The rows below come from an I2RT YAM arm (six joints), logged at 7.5 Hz.
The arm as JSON. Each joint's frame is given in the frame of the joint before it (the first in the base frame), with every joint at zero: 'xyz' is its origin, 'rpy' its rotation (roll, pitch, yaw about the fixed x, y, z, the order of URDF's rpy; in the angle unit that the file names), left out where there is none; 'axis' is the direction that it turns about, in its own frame. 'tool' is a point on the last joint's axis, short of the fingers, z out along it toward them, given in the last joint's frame.
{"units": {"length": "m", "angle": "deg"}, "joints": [
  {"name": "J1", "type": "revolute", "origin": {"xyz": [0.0, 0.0, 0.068]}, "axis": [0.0, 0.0, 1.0]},
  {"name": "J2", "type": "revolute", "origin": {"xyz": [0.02, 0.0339, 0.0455]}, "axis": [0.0, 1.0, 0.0]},
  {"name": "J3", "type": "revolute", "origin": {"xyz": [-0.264, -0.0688, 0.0]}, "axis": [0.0, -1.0, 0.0]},
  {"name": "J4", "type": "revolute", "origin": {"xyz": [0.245, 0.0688, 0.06]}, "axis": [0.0, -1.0, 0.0]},
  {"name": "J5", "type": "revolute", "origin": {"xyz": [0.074, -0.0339, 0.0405]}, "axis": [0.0, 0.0, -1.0]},
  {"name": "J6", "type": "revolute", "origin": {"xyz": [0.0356, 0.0, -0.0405]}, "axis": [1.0, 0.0, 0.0]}
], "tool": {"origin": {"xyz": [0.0, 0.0, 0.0], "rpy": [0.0, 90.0, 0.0]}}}
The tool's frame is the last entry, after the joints.
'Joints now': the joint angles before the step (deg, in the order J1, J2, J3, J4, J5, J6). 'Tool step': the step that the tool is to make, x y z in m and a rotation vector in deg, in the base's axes. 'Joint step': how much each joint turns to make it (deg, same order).
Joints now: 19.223, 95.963, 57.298, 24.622, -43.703, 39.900
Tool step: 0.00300, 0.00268, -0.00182, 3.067, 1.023, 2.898
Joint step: 0.000, 1.529, 0.088, 4.043, -3.541, 3.585
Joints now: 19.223, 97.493, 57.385, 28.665, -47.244, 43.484
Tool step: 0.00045, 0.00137, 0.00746, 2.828, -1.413, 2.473
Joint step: 0.000, 0.197, 0.241, 4.240, -2.798, 2.688
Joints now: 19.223, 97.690, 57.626, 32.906, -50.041, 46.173
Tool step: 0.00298, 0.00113, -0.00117, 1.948, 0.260, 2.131
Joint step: -0.130, 1.355, 0.197, 3.650, -2.448, 2.689
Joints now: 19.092, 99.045, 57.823, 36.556, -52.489, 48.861
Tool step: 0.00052, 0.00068, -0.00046, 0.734, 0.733, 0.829
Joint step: 0.022, 0.392, 0.043, 1.049, -0.875, 1.443
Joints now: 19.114, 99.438, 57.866, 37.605, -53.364, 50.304
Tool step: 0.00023, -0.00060, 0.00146, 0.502, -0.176, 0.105
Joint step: -0.110, -0.001, 0.000, 0.874, -0.240, 0.677
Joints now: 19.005, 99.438, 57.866, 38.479, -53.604, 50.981
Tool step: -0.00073, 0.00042, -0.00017, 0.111, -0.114, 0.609
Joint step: 0.065, 0.001, -0.130, 0.329, -0.546, 0.067
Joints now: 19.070, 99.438, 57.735, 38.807, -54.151, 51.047
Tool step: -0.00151, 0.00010, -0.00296, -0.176, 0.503, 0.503
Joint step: 0.065, 0.000, -0.524, -0.045, -0.437, -0.045
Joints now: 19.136, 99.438, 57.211, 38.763, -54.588, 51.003
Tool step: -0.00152, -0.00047, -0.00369, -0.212, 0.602, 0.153
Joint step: 0.000, -0.001, -0.678, 0.021, -0.153, -0.023
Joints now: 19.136, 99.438, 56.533, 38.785, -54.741, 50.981
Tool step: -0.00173, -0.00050, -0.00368, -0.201, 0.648, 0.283
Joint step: -0.001, -0.022, -0.699, -0.001, -0.285, 0.001
